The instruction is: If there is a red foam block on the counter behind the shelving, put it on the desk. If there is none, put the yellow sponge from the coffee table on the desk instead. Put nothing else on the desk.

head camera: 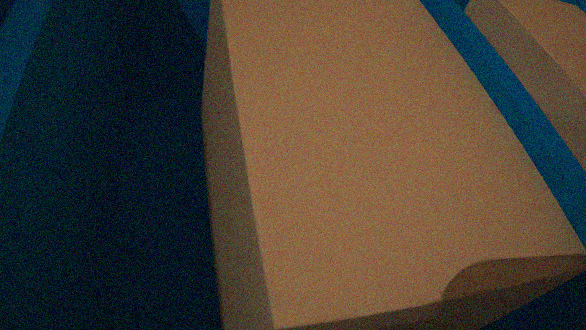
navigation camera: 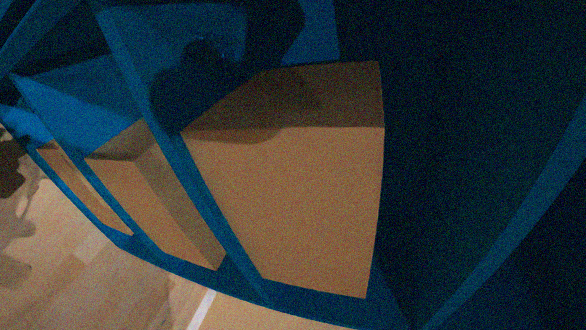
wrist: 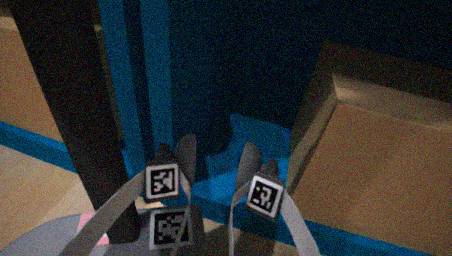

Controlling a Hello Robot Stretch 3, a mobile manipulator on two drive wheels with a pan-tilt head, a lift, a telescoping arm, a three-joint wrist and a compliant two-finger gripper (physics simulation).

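Frame: origin at the robot's base, x ahead, y right, z down, level; metres.
Seen in the pictures: gripper, fingertip midpoint: (wrist: pixel 218 156).
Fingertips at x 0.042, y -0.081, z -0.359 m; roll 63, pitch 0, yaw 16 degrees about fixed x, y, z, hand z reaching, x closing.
Note:
Offsets run from my fingertips to a thing's top centre. "*": to the spot under its first point. Level surfaces: height alone.
My gripper (wrist: pixel 218 156) is open in the wrist view, with no thing between its two grey fingertips. Its fingers are in front of blue shelving (wrist: pixel 156 75) (navigation camera: pixel 200 260) (head camera: pixel 505 110), which fills most of all three views. The shelving holds tan boxes; a large one @(dx +0.412, dy -0.135, dz -0.902 m) (head camera: pixel 375 150) (navigation camera: pixel 300 190) is very close in the head and navigation views, and a box @(* dx +0.280, dy -0.040, dz +0.112 m) (wrist: pixel 385 175) is to the right of the fingers in the wrist view. The red foam block, the counter, the yellow sponge, the coffee table and the desk do not show in these views.
More tan boxes (navigation camera: pixel 145 195) (head camera: pixel 540 65) stand in neighbouring compartments. Wooden floor @(dz +0.359 m) (navigation camera: pixel 100 290) and a white strip (navigation camera: pixel 201 310) show at the lower left of the navigation view. A dark post-like part (wrist: pixel 65 100) stands left of the fingers. Much of the shelving interior is dark.

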